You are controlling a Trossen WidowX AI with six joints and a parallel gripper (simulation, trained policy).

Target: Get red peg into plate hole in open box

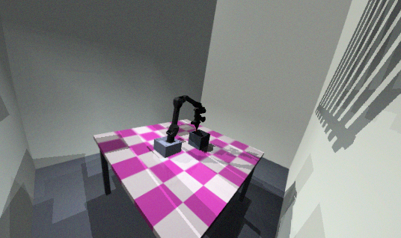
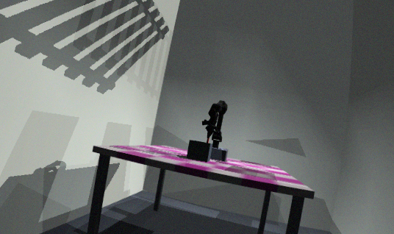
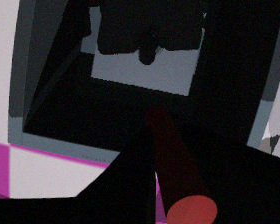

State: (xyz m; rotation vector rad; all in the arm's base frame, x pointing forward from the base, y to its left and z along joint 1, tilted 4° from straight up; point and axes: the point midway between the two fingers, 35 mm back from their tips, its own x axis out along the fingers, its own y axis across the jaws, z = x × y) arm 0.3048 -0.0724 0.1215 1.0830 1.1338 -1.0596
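Right now the red peg is right at my gripper tip. From my gripper tip the other things lie so: grey plate: 10 mm ahead, 40 mm to the right, 130 mm below.
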